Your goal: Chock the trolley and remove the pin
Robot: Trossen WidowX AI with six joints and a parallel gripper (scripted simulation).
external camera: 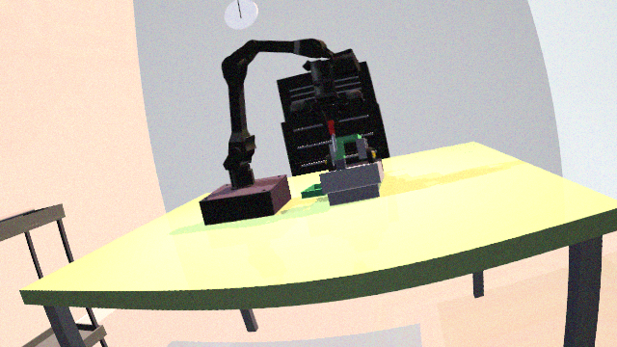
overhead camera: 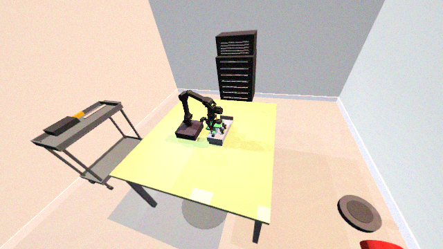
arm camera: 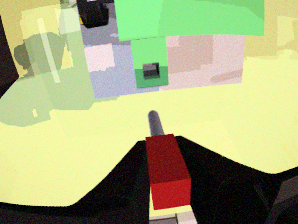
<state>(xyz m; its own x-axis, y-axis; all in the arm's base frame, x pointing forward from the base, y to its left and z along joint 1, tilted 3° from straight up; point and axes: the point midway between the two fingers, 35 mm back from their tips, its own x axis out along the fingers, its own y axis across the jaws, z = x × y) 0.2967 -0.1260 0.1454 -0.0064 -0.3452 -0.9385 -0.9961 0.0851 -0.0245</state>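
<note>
Right now the yellow chock is 20 mm behind my gripper tip, 200 mm to the left of it and 90 mm below it. Also, from my gripper tip: stop pin right at my gripper tip; grey ramp 30 mm ahead, 110 mm to the left, 130 mm below; green trolley 30 mm ahead, 110 mm to the left, 60 mm below.
</note>
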